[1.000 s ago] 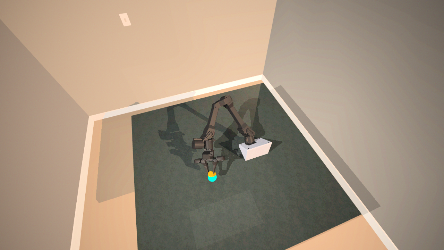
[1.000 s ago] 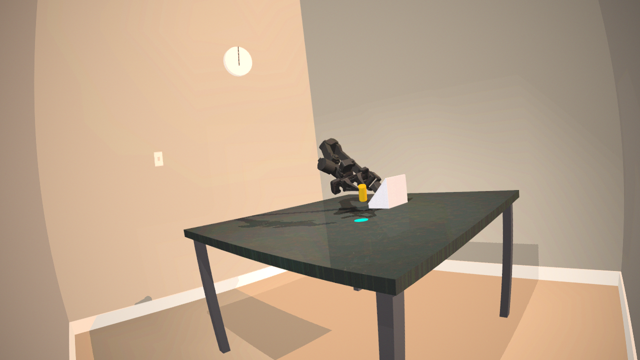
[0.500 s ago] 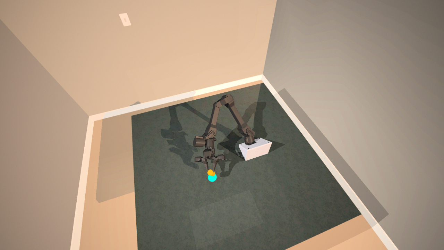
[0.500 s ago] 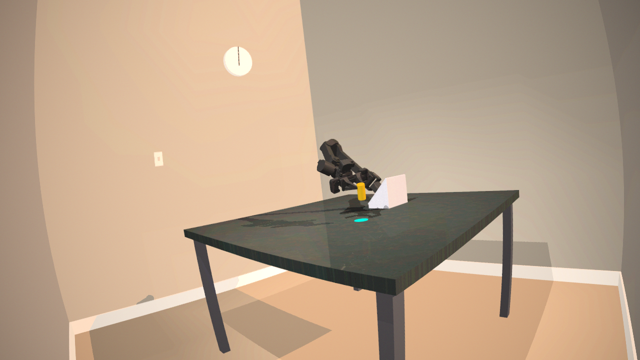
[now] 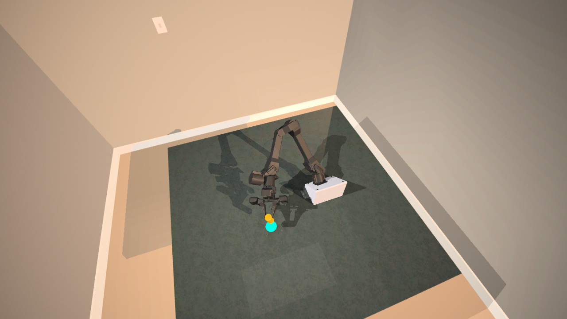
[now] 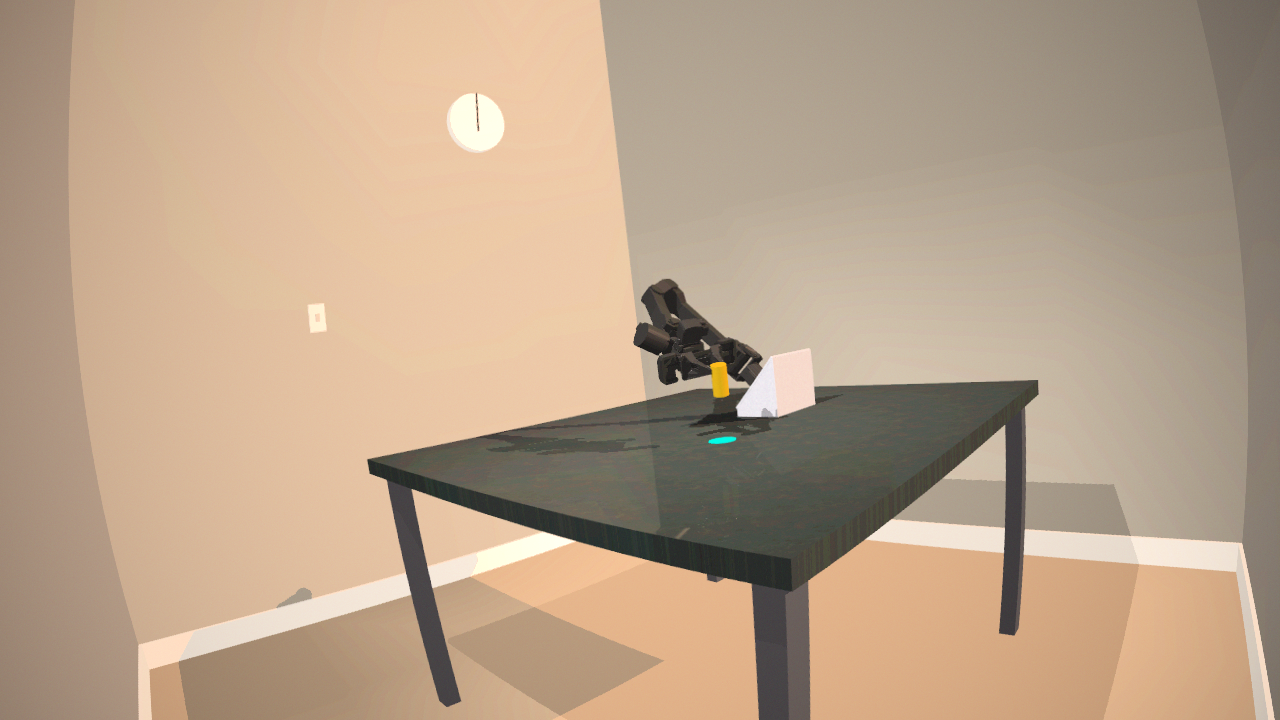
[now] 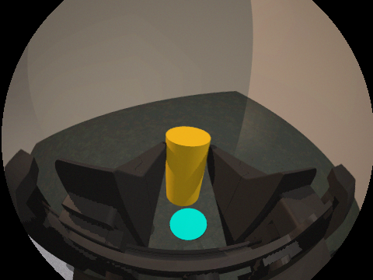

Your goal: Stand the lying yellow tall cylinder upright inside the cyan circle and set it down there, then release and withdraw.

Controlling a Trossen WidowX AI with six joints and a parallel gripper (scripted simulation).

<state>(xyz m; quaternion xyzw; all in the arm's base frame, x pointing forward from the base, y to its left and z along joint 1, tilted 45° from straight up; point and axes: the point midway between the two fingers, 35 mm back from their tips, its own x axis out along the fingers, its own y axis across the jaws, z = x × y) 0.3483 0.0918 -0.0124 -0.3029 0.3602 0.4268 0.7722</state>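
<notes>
The cyan circle lies 10 mm behind my gripper tip, 10 mm to the right of it and 150 mm below it. Also, from my gripper tip: yellow tall cylinder: 20 mm below.
</notes>
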